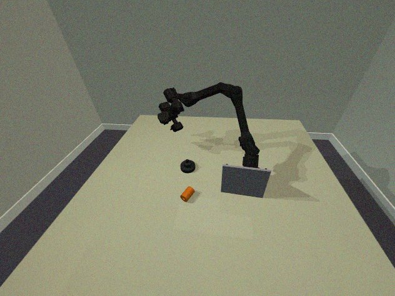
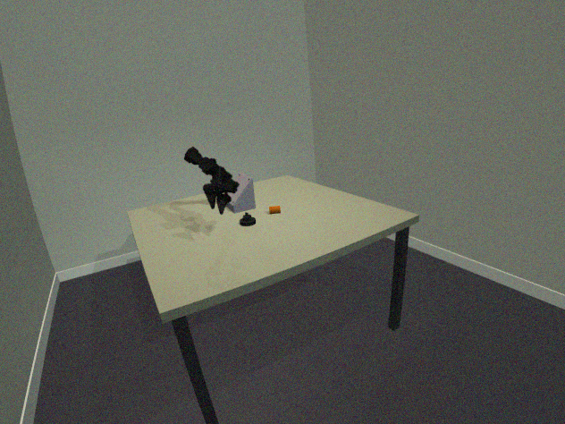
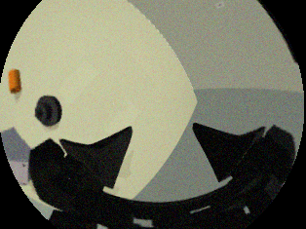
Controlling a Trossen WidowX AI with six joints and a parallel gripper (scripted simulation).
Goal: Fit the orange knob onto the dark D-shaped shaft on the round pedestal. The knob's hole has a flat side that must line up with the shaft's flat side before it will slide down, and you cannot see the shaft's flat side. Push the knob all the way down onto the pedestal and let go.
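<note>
Right now my gripper tip is 360 mm to the right of the orange knob, 240 mm past it and 140 mm above it. From my gripper tip the other things lie so: round pedestal 180 mm to the left, 180 mm behind, 130 mm below.
</note>
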